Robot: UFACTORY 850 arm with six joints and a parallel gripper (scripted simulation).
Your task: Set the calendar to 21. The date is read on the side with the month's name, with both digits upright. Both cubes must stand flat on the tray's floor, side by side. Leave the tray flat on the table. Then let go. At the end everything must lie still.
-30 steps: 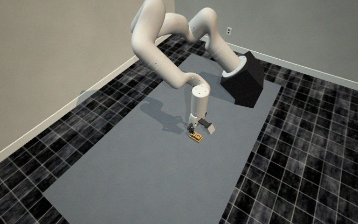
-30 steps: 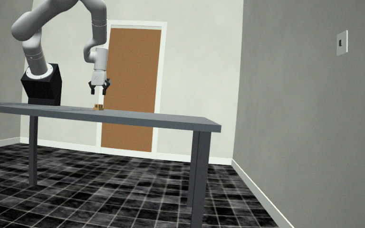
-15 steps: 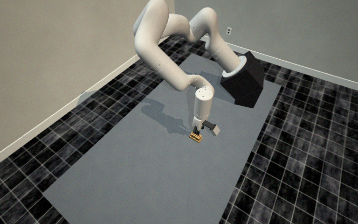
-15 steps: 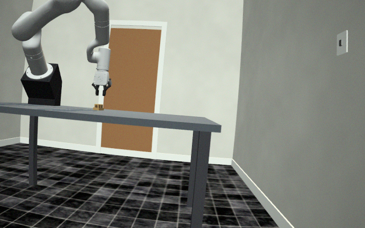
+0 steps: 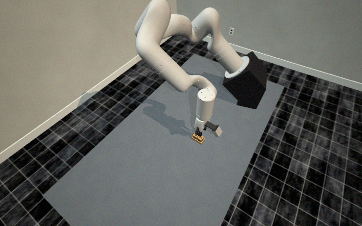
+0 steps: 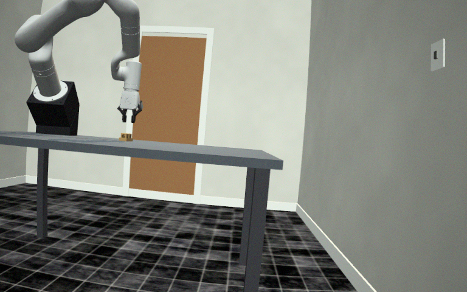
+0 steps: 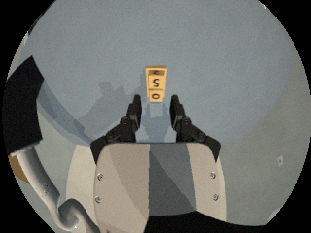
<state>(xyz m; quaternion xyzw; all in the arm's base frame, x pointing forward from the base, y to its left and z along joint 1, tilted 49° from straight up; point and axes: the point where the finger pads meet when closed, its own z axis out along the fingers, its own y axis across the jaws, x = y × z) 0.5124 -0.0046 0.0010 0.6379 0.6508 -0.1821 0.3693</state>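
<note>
Now: hand 11 cm above the orange tray and 2 cm to the left of it.
</note>
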